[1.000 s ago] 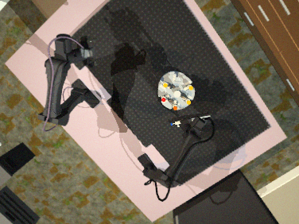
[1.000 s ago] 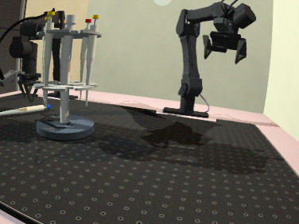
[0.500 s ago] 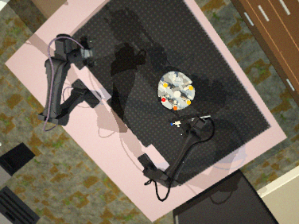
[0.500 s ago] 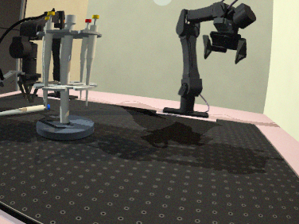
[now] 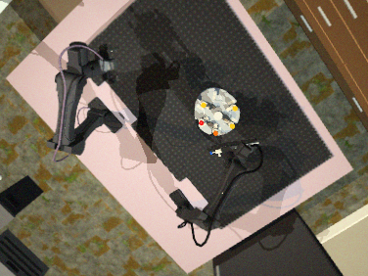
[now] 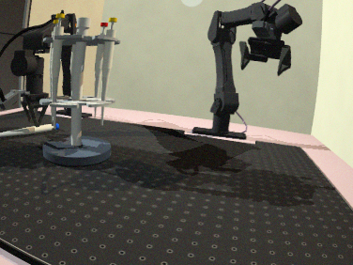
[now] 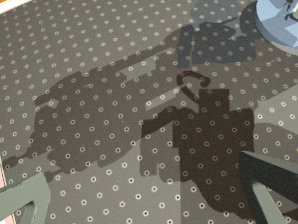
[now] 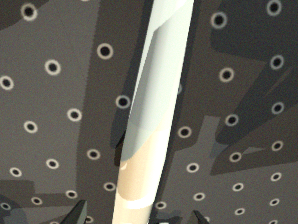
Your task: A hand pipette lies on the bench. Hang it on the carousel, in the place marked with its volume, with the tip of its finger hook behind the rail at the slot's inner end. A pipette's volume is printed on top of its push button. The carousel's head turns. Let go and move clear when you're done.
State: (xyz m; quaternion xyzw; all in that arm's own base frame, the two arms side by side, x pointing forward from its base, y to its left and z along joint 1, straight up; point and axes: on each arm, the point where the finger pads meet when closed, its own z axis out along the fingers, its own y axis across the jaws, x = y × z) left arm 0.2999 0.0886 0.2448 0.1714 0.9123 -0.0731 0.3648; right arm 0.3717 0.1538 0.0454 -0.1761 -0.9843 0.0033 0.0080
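My right gripper is now 2 cm to the left of the pipette, 2 cm short of it and 2 cm above it.
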